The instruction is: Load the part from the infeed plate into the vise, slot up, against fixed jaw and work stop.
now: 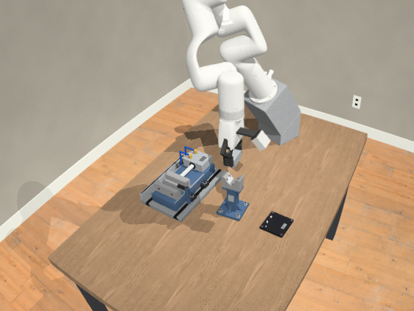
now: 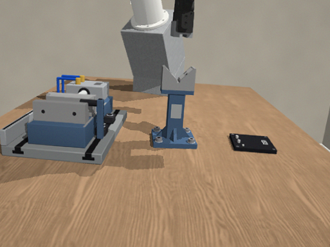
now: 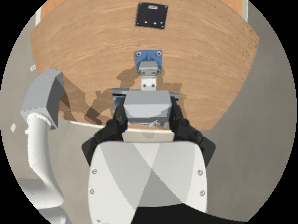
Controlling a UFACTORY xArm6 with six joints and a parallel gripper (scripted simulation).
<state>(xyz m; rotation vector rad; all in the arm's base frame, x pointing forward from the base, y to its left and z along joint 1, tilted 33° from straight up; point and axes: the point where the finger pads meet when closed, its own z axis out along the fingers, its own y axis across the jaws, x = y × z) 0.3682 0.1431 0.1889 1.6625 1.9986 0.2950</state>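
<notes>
The part lies 20 mm below my hand. Round my hand: blue work stop post (70 mm ahead, 140 mm to the right, 190 mm below); black stop rod (70 mm ahead, 170 mm to the right, 160 mm below); cylinder rod (10 mm behind, 210 mm to the right, 170 mm below).
</notes>
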